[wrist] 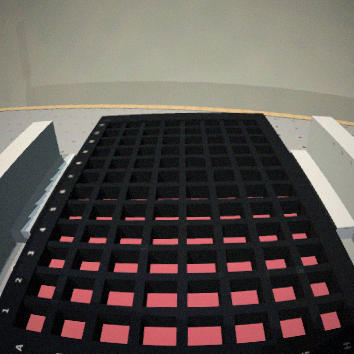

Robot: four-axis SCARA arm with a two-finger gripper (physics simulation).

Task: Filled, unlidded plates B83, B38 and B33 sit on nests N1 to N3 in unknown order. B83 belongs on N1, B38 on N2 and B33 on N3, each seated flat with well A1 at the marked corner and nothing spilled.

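Places are measured from the arm's base along level axes (x ahead, y left, z up), in metres.
Where they show: gripper, fingertip midpoint: (181,138).
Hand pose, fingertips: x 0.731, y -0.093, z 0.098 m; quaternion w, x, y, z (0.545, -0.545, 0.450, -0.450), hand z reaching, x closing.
Things, the pixels of their top centre, and the offset from my fingertips. "*": a spot on its surface instead. Level surfaces: height alone.
- black well plate, middle of its top: (182,181) 0.004 m right, 0.023 m back, 0.004 m down
- light grey surface with small dots, its level: 0.085 m down
- thin orange-yellow edge strip, surface spot: (165,108) * 0.075 m left, 0.266 m ahead, 0.085 m down
A black well plate (182,300) fills the lower middle of the wrist view. Its wells are open at the top, and pink-red liquid shows in the nearer rows; the bottoms of the farther wells are dark and hidden. The letter A is at the near left corner, H at the near right, and the row numbers rise from 1 going away along the left edge. My gripper (181,138) is shut on this plate, with one pale finger along each long side. The plate's identity label, the nests and the other plates do not show.
A light grey surface with small dots (75,131) lies beyond the plate. It ends at a thin orange-yellow edge strip (165,108), and a plain beige-grey background (175,45) rises behind it.
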